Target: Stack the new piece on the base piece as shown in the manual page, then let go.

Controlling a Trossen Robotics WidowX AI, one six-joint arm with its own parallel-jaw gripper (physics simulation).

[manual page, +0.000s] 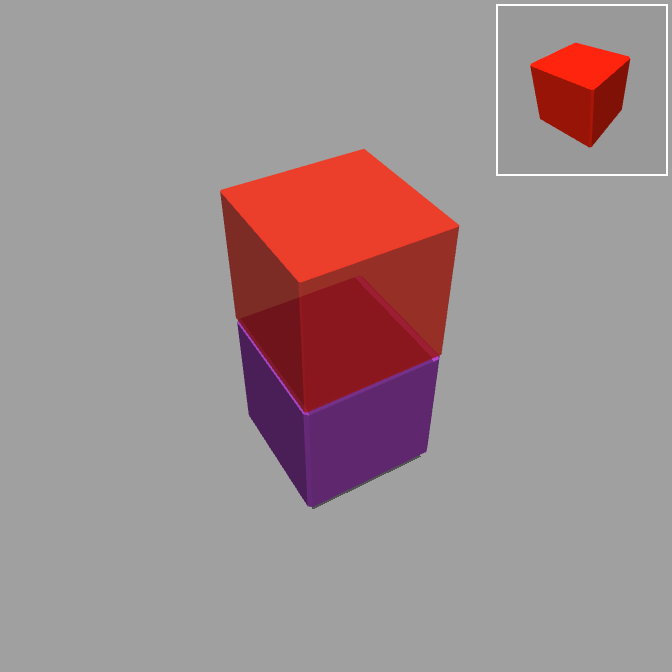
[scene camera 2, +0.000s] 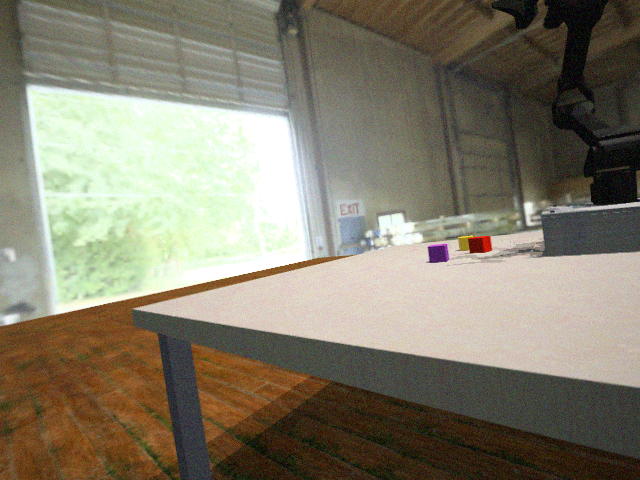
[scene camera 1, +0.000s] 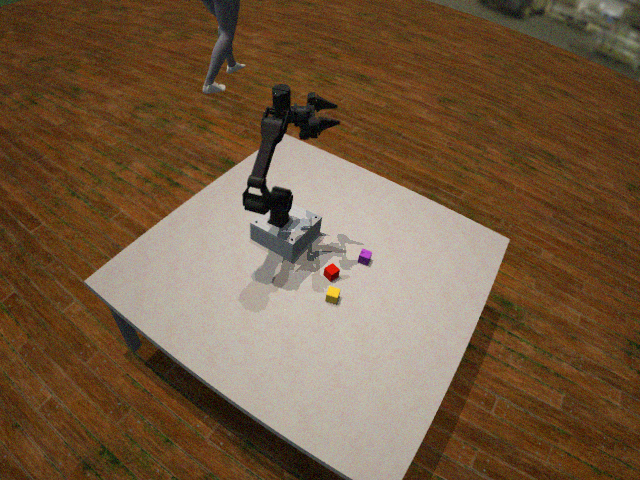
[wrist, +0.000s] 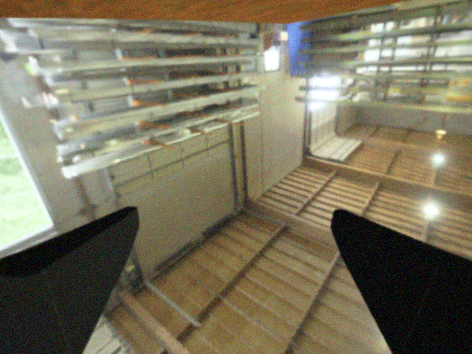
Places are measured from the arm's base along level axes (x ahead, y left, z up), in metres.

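Pixels of known places: gripper, between the fingertips: (scene camera 1: 338, 114) (wrist: 237, 217); arm's base, origin of its link: (scene camera 2: 615, 202) (scene camera 1: 278, 221).
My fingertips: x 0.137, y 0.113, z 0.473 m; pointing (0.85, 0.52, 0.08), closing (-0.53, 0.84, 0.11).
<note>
Ahead of a thing's pixels: the offset from my fingertips to its middle. Level surfaces: height alone.
A red cube {dx +0.138, dy -0.175, dz -0.540 m} (scene camera 1: 331, 272) (scene camera 2: 480, 244) lies on the table, between the other two cubes in scene camera 1. A yellow cube {dx +0.190, dy -0.266, dz -0.540 m} (scene camera 1: 332, 295) (scene camera 2: 464, 242) lies near it, apart from it, and is partly hidden behind it in scene camera 2. A purple cube {dx +0.212, dy -0.033, dz -0.540 m} (scene camera 1: 364, 256) (scene camera 2: 438, 253) lies on the table on the red cube's other side. None of the cubes is stacked. My gripper (scene camera 1: 338, 114) (wrist: 237, 217) is open and empty, high above the table and well away from the cubes. The cubes do not show in the wrist view.
The grey base box (scene camera 1: 273, 245) (scene camera 2: 589, 230) of the arm stands on the pale table {dz -0.560 m} (scene camera 1: 330, 372) (scene camera 2: 361, 310), close to the red cube. The arm's shadow falls beside the cubes. A person's legs (scene camera 1: 222, 49) show on the floor beyond the table.
</note>
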